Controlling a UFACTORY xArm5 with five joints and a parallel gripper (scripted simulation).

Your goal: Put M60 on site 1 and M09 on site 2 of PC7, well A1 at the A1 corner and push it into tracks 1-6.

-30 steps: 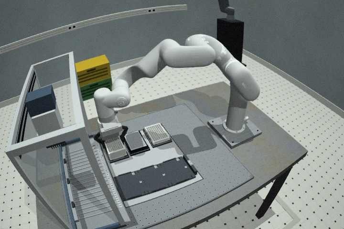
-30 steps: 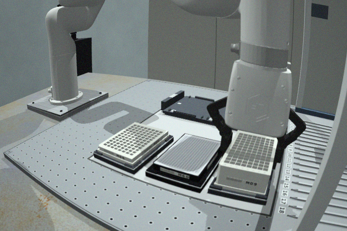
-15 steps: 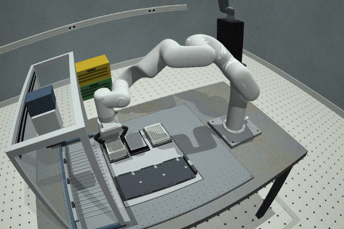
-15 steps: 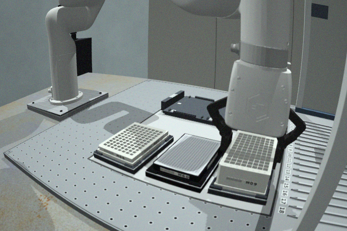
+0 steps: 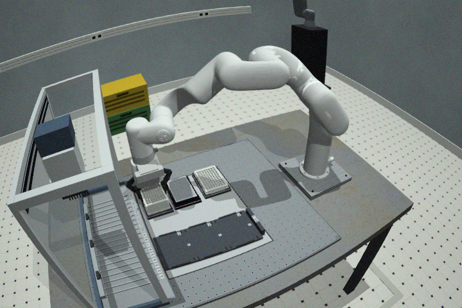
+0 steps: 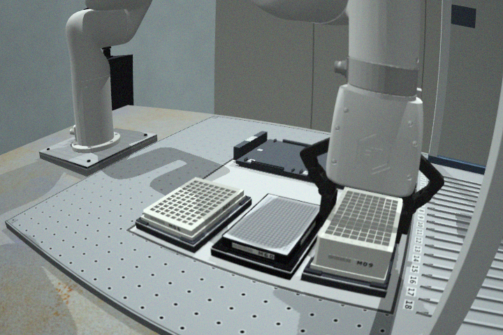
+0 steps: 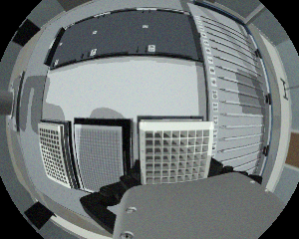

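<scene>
The plate nest S3 lies 4 cm below my hand. From my hand the other things lie so: 96-well plate M06: 22 cm behind, 3 cm below, 1 cm to the left; then plate carrier PC7: 24 cm to the left, 8 cm behind, 3 cm below; then plate nest S2: 11 cm behind, 4 cm below.
</scene>
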